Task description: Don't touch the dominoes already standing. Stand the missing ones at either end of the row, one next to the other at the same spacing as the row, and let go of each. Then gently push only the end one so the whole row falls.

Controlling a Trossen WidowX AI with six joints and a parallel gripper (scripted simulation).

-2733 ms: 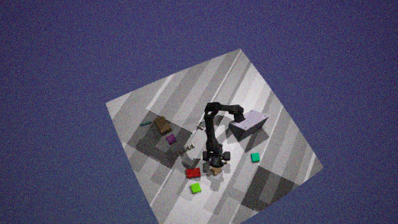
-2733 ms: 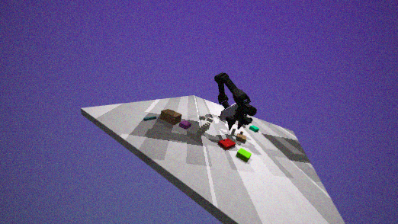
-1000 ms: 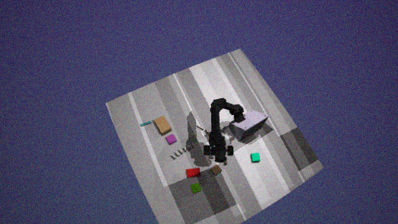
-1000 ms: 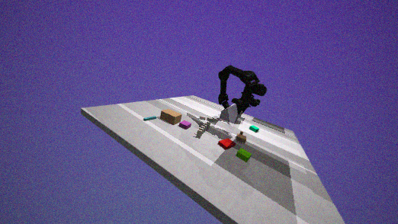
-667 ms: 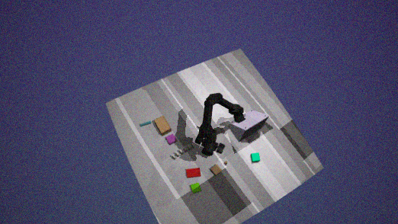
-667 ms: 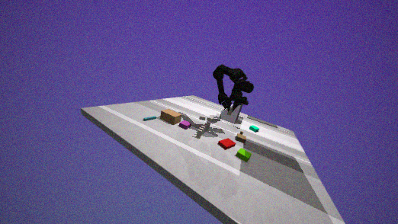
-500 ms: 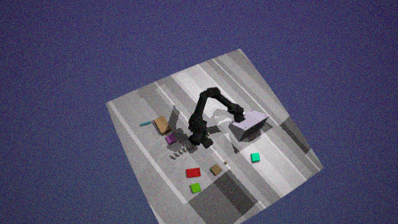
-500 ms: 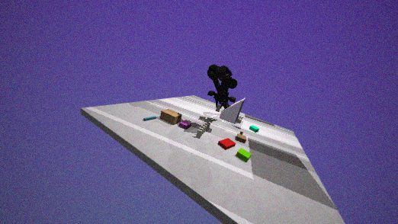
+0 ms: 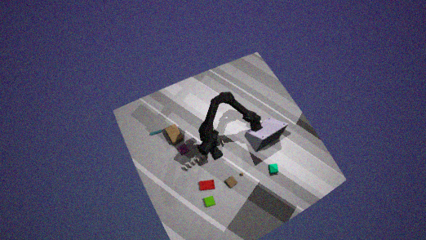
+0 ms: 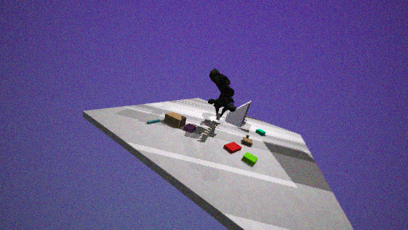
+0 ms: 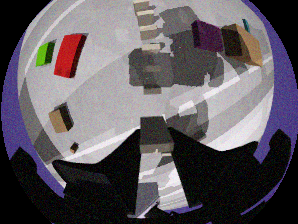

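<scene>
Now: gripper tip 250 mm to the left of the brown box, 140 mm short of it and 90 mm above it. From my gripper tip the other things lie so: red block 170 mm to the left, 130 mm ahead, 110 mm below; then purple block 140 mm ahead, 130 mm to the right, 100 mm below; then tan block 230 mm to the left, 100 mm below, 20 mm behind.
</scene>
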